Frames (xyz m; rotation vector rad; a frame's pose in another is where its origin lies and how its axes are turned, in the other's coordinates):
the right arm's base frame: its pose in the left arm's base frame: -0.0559 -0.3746 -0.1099 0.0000 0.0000 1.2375
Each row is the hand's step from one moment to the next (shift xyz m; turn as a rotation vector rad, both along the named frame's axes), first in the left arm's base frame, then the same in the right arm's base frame.
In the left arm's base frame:
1: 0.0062 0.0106 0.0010 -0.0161 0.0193 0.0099
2: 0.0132 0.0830 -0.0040 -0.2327 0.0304 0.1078
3: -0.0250 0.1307 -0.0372 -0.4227 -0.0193 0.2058
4: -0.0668 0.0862 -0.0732 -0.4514 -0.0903 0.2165
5: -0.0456 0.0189 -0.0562 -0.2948 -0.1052 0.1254
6: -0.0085 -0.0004 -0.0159 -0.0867 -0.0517 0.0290
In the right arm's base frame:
1: 0.0120 -0.0024 0.0010 0.0130 0.0215 0.0099
2: 0.0828 0.0147 -0.0040 -0.0474 0.2298 0.1078
3: 0.1153 0.0664 -0.0372 -0.1565 0.3931 0.2058
4: 0.0596 0.0913 -0.0732 -0.2330 0.3970 0.2165
5: 0.0029 0.0493 -0.0562 -0.1959 0.2442 0.1254
6: -0.0032 0.0079 -0.0159 -0.0772 0.0650 0.0290

